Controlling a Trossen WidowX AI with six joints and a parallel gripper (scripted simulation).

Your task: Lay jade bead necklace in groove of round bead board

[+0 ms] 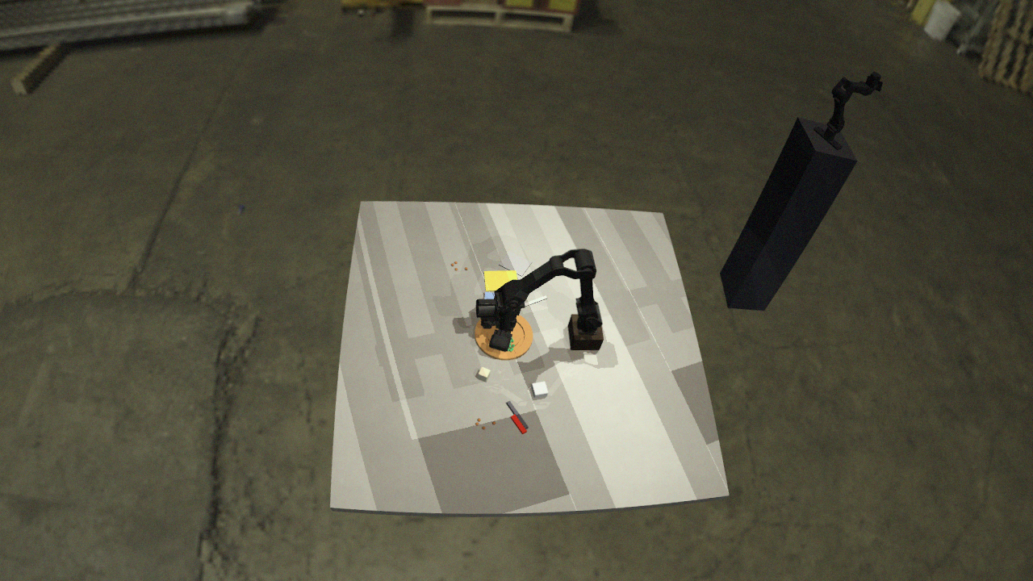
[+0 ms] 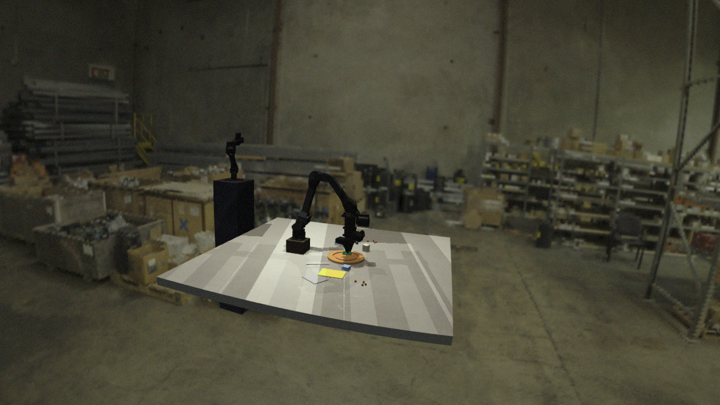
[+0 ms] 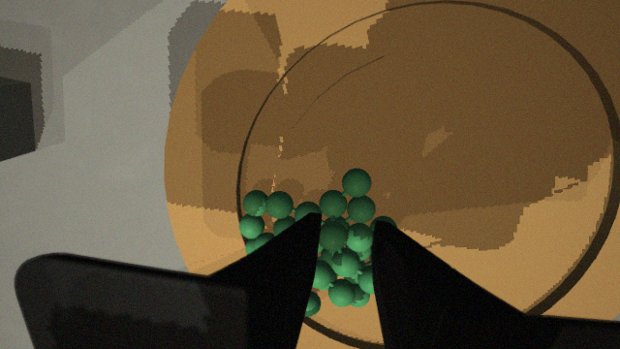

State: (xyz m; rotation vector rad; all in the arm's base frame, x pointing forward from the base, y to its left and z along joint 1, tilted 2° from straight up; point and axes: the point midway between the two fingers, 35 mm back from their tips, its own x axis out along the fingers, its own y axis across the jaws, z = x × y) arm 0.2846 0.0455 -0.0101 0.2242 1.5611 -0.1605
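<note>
Now: the cream cube 14 cm to the left of my gripper tip, 6 cm ahead of it and 1 cm below it. The rest, counted from my gripper tip: yellow pad (27 cm to the right, 2 cm below, 1 cm ahead); white strip (18 cm to the right, 10 cm behind, 2 cm below); blue block (18 cm to the right, 5 cm ahead, 1 cm below).
</note>
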